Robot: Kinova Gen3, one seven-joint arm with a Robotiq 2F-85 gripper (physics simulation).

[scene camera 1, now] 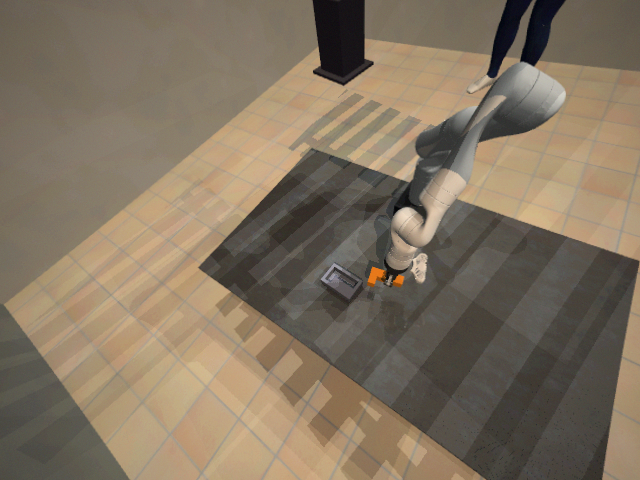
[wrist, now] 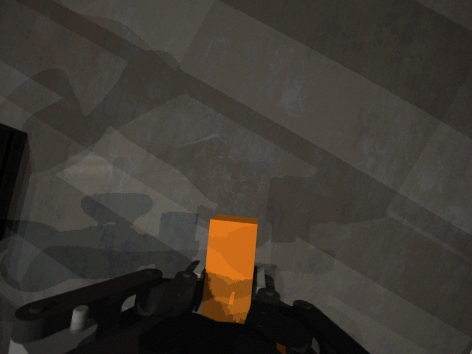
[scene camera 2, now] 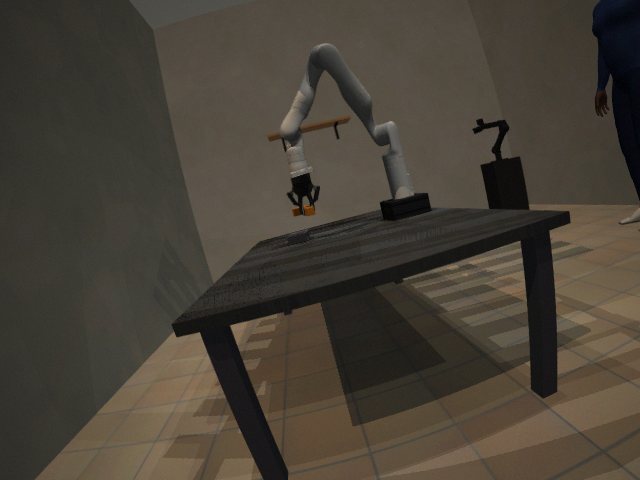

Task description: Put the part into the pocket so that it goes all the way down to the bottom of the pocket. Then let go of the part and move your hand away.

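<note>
The orange part is an L-shaped block. My gripper is shut on one arm of it and holds it level, well above the table. In the wrist view the held arm points away from the palm, and most of the rest of the part is hidden behind the gripper. The grey block with the pocket lies on the table, to the left of the part in the first scene view. The pocket is a recess in its top. The block does not show in the wrist view.
The dark table carries the arm's black base. A wooden wall shelf is behind the arm. A black pedestal and a standing person are beyond the table.
</note>
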